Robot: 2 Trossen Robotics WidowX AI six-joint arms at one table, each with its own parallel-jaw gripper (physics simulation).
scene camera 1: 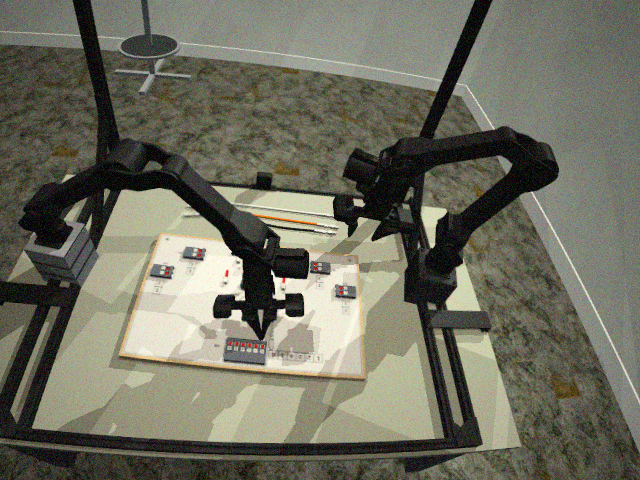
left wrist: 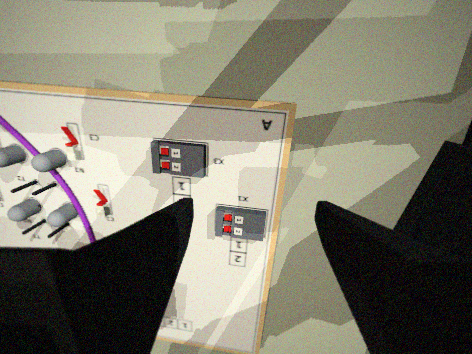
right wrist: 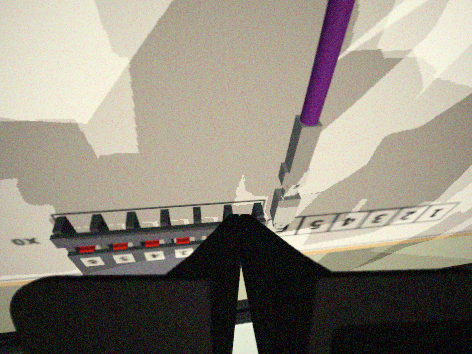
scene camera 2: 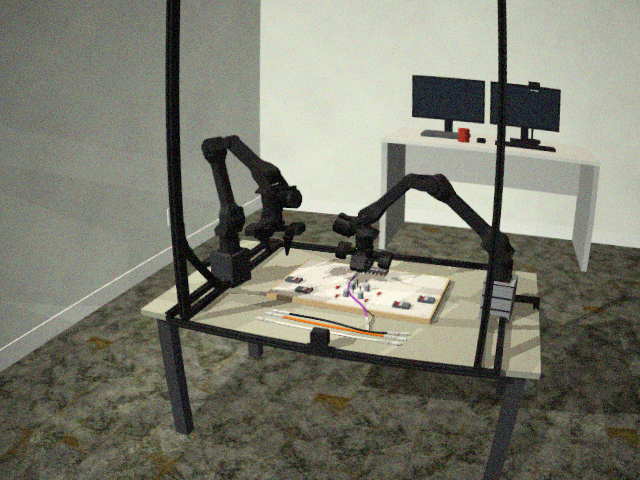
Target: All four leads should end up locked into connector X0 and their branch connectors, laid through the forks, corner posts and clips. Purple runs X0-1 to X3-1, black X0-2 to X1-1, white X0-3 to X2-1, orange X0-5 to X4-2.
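Frame: origin at the left arm's base, x right, y up, z back, level; centimetres.
Seen in the pictures: left gripper, fingertip midpoint: (scene camera 1: 360, 238) (left wrist: 254, 208) (scene camera 2: 278, 255); right gripper, fingertip midpoint: (scene camera 1: 261, 339) (right wrist: 239, 224); left arm's base, link origin: (scene camera 1: 438, 266) (scene camera 2: 229, 250); right arm's base, link origin: (scene camera 1: 54, 235) (scene camera 2: 501, 278).
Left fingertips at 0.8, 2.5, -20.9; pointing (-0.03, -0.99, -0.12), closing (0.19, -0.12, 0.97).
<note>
Pixels of each thing's middle, then the offset from my left fingertips to it, as dx, dy, dz. "pt": a spot on its surface instead.
- X3, surface spot: (left wrist: 192, 162) (scene camera 1: 326, 267) pt -2.8, -10.8, -6.0
- X1, surface spot: (left wrist: 256, 225) (scene camera 1: 352, 290) pt -7.9, -10.8, +1.5
The purple lead (scene camera 2: 351, 291) (left wrist: 70, 195) (right wrist: 327, 65) runs among the grey posts. Its near tip lies on the board beside connector X0 (scene camera 1: 245, 355) (right wrist: 145, 236), outside the slots; its other end lies off the board. My right gripper (scene camera 1: 262, 338) (right wrist: 239, 224) is shut and empty at the end of X0, left of that tip in the right wrist view. My left gripper (scene camera 1: 364, 235) (left wrist: 254, 208) is open and empty, high beyond the board's edge. X3 (scene camera 1: 320, 267) (left wrist: 192, 162) and X1 (scene camera 1: 345, 290) (left wrist: 256, 225) hold no lead. The orange (scene camera 1: 286, 219) (scene camera 2: 330, 326), black and white leads lie beside the board.
Two more branch connectors (scene camera 1: 194, 253) (scene camera 1: 162, 270) sit at the left of the board (scene camera 1: 131, 343) in scene camera 1. Grey posts (left wrist: 50, 160) and red clips (left wrist: 70, 136) stand mid-board. A black frame rail (scene camera 1: 232, 448) (scene camera 2: 248, 336) borders the table.
</note>
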